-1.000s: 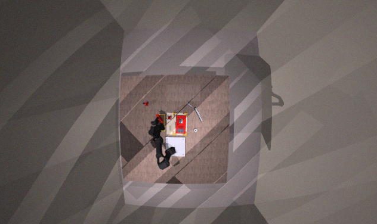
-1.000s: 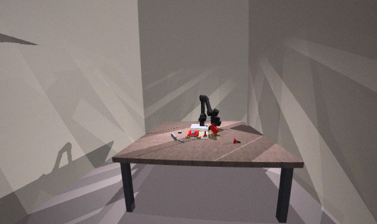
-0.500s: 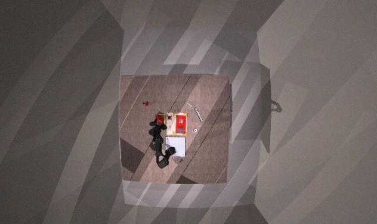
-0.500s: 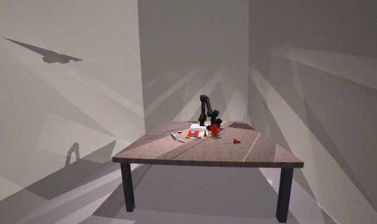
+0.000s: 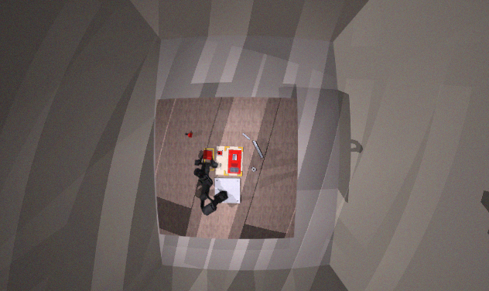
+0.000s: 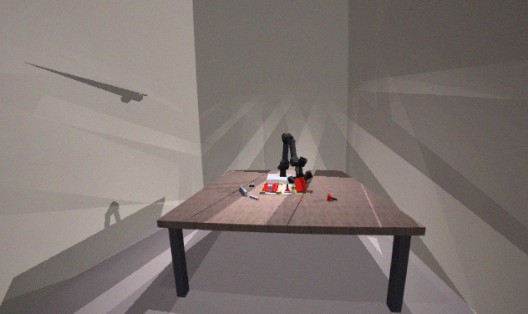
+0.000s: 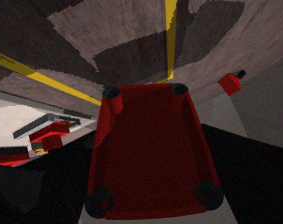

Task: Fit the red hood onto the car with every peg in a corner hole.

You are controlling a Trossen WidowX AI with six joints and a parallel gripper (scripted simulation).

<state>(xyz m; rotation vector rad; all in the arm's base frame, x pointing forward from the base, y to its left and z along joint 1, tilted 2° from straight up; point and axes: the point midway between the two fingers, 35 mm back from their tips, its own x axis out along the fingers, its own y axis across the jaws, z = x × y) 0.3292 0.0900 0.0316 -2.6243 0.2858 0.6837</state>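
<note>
My gripper tip is 10 mm below the hood.
</note>
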